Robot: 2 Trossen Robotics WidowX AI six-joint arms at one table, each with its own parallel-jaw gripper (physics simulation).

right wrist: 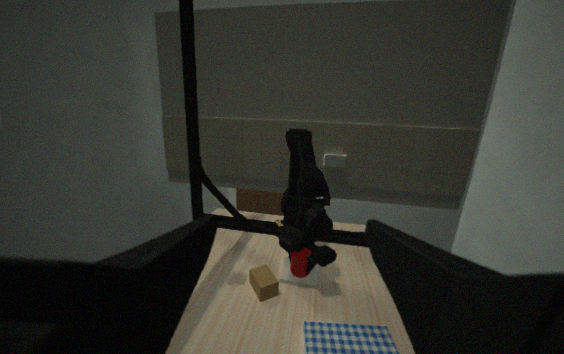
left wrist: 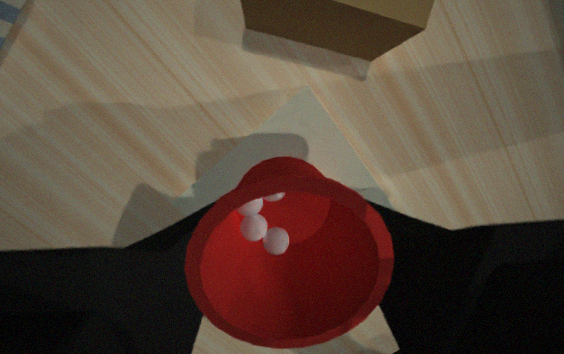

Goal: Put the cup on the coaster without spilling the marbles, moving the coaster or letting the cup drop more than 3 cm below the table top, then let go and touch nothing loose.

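Places are measured from the left arm's base along level axes (x ahead, y left, z up), in metres.
Pixels of known places: left gripper, fingertip midpoint: (right wrist: pixel 299 268) (left wrist: pixel 283 201); right gripper, fingertip midpoint: (right wrist: pixel 291 225); left arm's base, link origin: (right wrist: pixel 290 223).
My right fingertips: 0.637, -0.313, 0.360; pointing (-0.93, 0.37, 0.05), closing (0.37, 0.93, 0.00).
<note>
For each thing: its middle in the pictures, then the offset to it from my right fingertips, as dx, dy, dz. "spot": a spot on its surface instead.
- red cup, body centre: (left wrist: pixel 285 225) (right wrist: pixel 300 262) -0.373, +0.226, -0.344
- pale grey-green coaster, body centre: (left wrist: pixel 291 206) (right wrist: pixel 300 271) -0.382, +0.231, -0.382
- brown block, body centre: (right wrist: pixel 263 282) -0.360, +0.107, -0.367
- white checked cloth, surface spot: (left wrist: pixel 6 12) spot: -0.208, +0.169, -0.382
The red cup (left wrist: pixel 320 310) (right wrist: pixel 300 264) is held between the fingers of my left gripper (left wrist: pixel 283 201) (right wrist: pixel 299 268), which is shut on it. Several pale marbles (left wrist: pixel 254 227) lie inside the cup, toward its far left side in the left wrist view. The pale grey-green coaster (left wrist: pixel 322 130) (right wrist: pixel 311 281) lies flat on the table, with the cup over it. The cup hides part of the coaster, and whether its base touches is hard to tell. My right gripper is open and empty, far from the cup.
A brown block (left wrist: pixel 340 32) (right wrist: pixel 263 283) lies near the coaster, apart from it. A blue and white checked cloth (left wrist: pixel 6 12) (right wrist: pixel 350 339) lies on the table, nearer the right arm. A black upright post (right wrist: pixel 190 100) and a crossbar stand around the table's far end.
</note>
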